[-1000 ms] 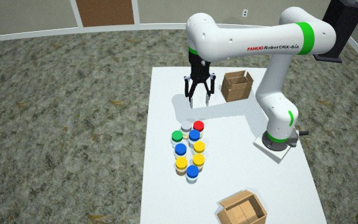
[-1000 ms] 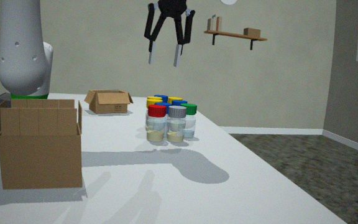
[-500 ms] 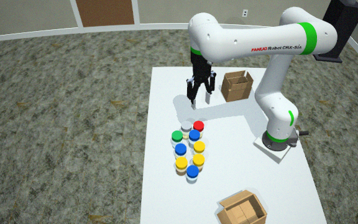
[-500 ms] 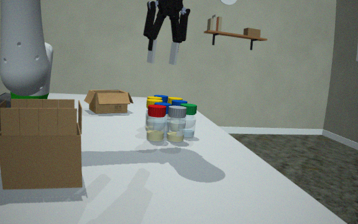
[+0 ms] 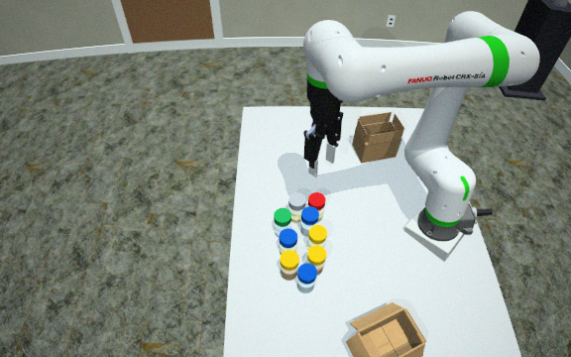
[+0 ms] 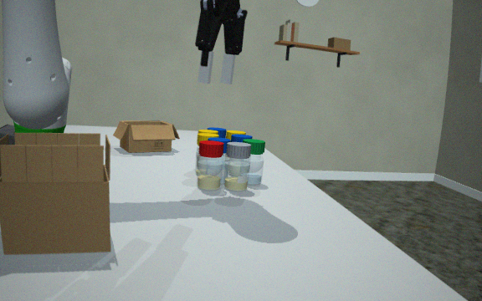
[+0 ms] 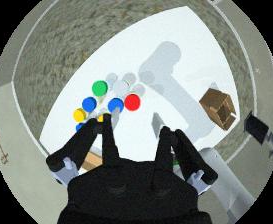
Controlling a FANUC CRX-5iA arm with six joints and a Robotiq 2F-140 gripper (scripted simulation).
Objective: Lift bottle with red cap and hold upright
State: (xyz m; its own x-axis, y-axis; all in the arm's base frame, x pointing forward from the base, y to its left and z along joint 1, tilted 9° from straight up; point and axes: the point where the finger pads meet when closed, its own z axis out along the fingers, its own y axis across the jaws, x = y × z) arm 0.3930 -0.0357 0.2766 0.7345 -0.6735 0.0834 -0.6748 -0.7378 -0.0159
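My hand is 20 mm to the right of the red-capped bottle and 220 mm above it. The rest, counted from my hand: yellow-capped bottle: 140 mm to the left, 220 mm below; grey-capped bottle: 60 mm ahead, 20 mm to the left, 220 mm below; green-capped bottle: 110 mm ahead, 80 mm to the left, 220 mm below.
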